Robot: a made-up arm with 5 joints.
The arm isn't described. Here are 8 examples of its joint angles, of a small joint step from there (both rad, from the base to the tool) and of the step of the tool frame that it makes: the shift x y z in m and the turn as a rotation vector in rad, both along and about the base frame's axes.
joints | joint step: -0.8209 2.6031 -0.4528 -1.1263 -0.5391 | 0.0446 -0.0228 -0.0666 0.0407 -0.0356
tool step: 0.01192 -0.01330 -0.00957 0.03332 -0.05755 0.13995
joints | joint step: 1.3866 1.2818 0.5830 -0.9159 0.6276 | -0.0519 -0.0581 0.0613 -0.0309 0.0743
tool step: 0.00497 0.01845 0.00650 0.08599 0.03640 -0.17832
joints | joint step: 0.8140 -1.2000 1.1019 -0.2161 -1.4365 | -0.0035 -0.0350 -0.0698 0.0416 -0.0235
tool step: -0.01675 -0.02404 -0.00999 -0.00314 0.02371 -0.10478
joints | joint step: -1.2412 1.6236 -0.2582 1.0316 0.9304 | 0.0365 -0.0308 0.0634 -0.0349 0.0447
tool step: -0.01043 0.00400 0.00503 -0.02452 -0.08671 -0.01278
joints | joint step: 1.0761 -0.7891 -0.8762 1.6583 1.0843 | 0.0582 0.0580 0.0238 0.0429 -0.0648
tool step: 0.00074 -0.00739 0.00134 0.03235 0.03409 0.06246
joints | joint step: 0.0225 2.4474 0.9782 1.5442 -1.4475 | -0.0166 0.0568 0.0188 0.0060 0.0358
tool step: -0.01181 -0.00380 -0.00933 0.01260 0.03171 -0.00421
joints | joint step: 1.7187 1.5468 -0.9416 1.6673 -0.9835 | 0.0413 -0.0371 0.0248 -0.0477 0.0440
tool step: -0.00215 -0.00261 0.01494 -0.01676 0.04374 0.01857
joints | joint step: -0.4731 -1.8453 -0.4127 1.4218 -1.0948 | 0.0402 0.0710 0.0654 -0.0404 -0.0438
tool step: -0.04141 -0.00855 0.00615 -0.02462 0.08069 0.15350
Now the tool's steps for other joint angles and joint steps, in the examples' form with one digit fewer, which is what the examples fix.
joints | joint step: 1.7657 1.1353 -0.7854 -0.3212 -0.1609 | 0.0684 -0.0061 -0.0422 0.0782 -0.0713
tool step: -0.0427 -0.0109 0.0175 -0.0001 -0.1313 0.1142
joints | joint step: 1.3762 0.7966 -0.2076 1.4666 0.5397 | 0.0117 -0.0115 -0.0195 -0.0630 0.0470
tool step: 0.0063 -0.0028 0.0038 0.0055 0.0276 0.0761
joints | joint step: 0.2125 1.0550 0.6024 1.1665 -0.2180 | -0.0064 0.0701 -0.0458 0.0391 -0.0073
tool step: 0.0153 0.0166 -0.0055 -0.0826 0.0799 0.0220
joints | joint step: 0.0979 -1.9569 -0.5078 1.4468 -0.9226 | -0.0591 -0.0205 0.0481 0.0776 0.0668
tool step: 0.0300 0.0122 -0.0030 0.0239 -0.0388 -0.1191
